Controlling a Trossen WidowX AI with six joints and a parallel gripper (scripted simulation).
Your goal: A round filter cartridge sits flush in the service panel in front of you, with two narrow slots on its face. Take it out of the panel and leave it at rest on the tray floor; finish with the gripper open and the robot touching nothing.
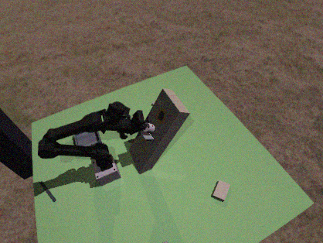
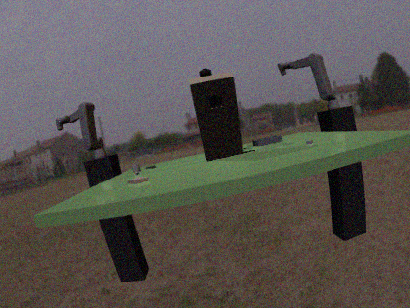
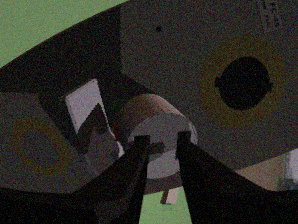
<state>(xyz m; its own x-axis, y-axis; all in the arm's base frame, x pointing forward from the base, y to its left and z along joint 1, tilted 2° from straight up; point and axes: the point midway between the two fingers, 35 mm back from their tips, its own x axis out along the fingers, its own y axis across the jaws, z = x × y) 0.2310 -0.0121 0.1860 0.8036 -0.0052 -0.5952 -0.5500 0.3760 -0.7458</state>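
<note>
Right now the round filter cartridge is 1 cm below my gripper tip and 1 cm ahead of it. The rest, counted from my gripper tip: small tan block 37 cm to the right, 24 cm below, 21 cm ahead; then grey framed box 32 cm behind, 29 cm to the left, 24 cm below.
</note>
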